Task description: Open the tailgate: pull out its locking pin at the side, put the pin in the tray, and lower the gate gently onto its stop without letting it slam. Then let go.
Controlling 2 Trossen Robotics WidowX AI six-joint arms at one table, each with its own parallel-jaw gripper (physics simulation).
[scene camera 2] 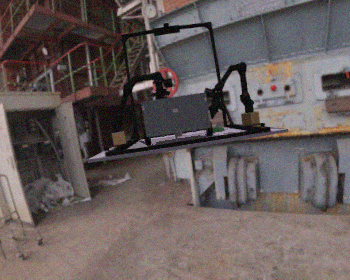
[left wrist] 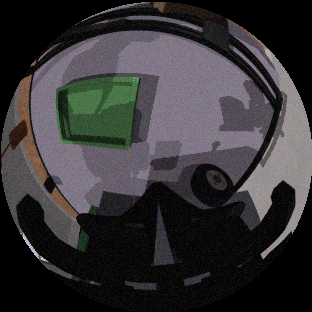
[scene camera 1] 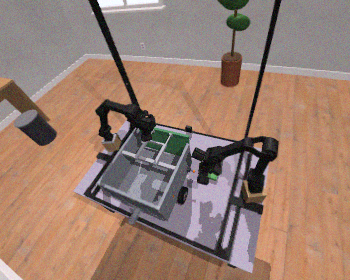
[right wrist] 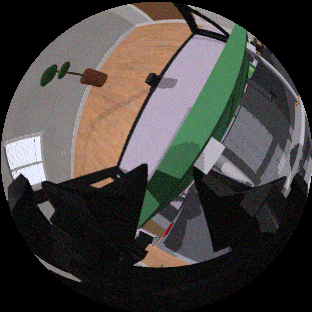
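Where they show: left gripper, between the fingertips: (scene camera 2: 212, 119) (left wrist: 156, 185) (scene camera 1: 199, 173); right gripper, between the fingertips: (right wrist: 170, 168); left arm's base, origin of its link: (scene camera 2: 249, 112) (scene camera 1: 254, 187); right arm's base, origin of its link: (scene camera 2: 117, 132) (scene camera 1: 109, 137) (right wrist: 145, 237).
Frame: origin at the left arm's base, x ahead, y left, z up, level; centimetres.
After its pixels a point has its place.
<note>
The grey trailer (scene camera 1: 146, 178) {x 62.3, y -14.3, z -1.8 cm} (scene camera 2: 176, 114) {x 66.3, y 2.4, z 6.0 cm} stands on the table with its green tailgate (scene camera 1: 172, 141) {x 42.9, y -31.5, z 10.3 cm} (right wrist: 209, 102) {x 50.9, y -37.4, z 17.0 cm} upright at the far end. My right gripper (scene camera 1: 146, 136) (scene camera 2: 160, 94) (right wrist: 170, 168) {x 56.0, y -40.2, z 15.1 cm} is shut on the tailgate's top edge near its corner. The locking pin (scene camera 1: 192, 170) {x 32.8, y -15.0, z 0.2 cm}, with an orange knob, sticks out of the trailer's side by the gate. My left gripper (scene camera 1: 203, 181) (scene camera 2: 213, 112) {x 28.7, y -12.7, z -1.0 cm} (left wrist: 156, 185) {x 28.7, y -12.7, z -1.0 cm} is shut and empty, a little to the right of the pin. It hangs by the green tray (scene camera 1: 213, 176) {x 19.9, y -14.8, z -10.9 cm} (left wrist: 97, 112) {x 21.3, y -19.9, z -10.8 cm} (scene camera 2: 218, 129) {x 22.8, y -13.9, z -9.9 cm}, which holds nothing. The pin does not show in the left wrist view.
The trailer's black wheel (scene camera 1: 183, 195) {x 39.7, y -0.7, z -1.6 cm} (left wrist: 212, 184) {x 38.1, y -3.9, z -4.9 cm} sits just in front of the left gripper. A black frame (scene camera 1: 229, 200) {x 13.7, y 2.4, z -9.1 cm} runs round the table, with two tall posts (scene camera 1: 257, 91) {x -5.7, y -35.6, z 36.5 cm}. A potted plant (scene camera 1: 231, 66) stands on the floor behind.
</note>
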